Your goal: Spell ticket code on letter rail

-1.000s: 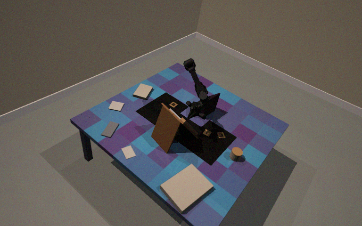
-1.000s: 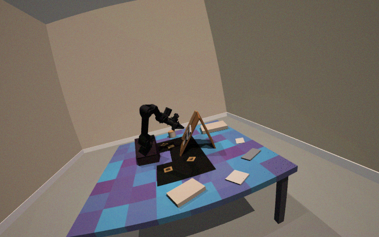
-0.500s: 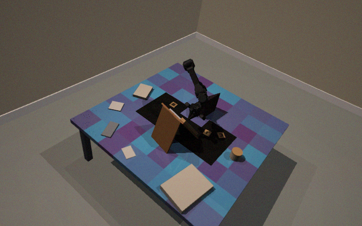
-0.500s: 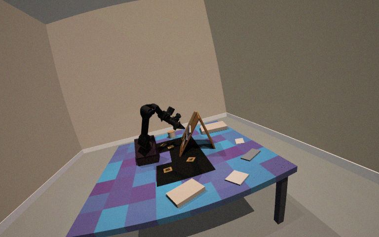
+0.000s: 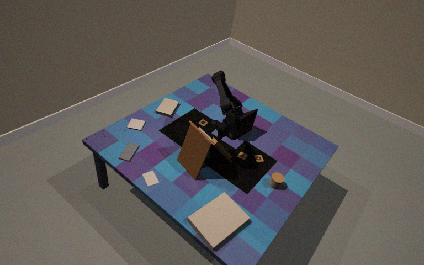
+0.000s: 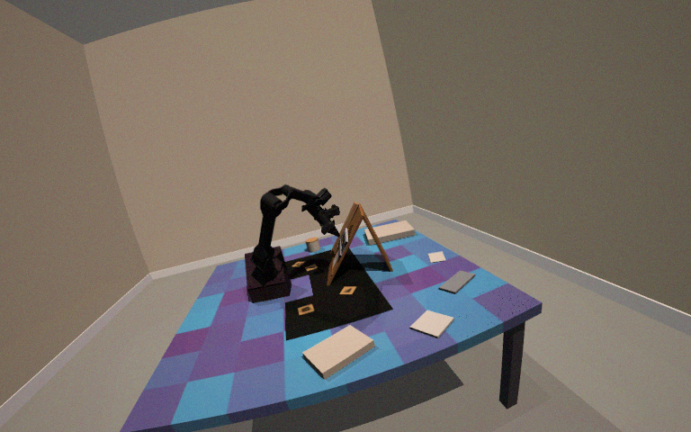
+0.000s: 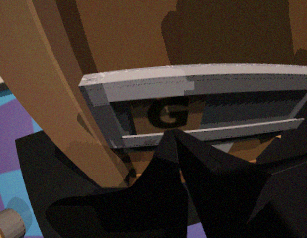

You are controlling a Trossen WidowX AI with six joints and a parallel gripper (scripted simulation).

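Right now the tan letter tile is 20 mm ahead of my gripper tip and 10 mm below it. Also, from my gripper tip: large cream slab (360 mm to the left, 280 mm ahead, 150 mm below); ticket (90 mm below, 40 mm to the right, 30 mm behind); black mat (170 mm below, 140 mm behind, 90 mm to the right).
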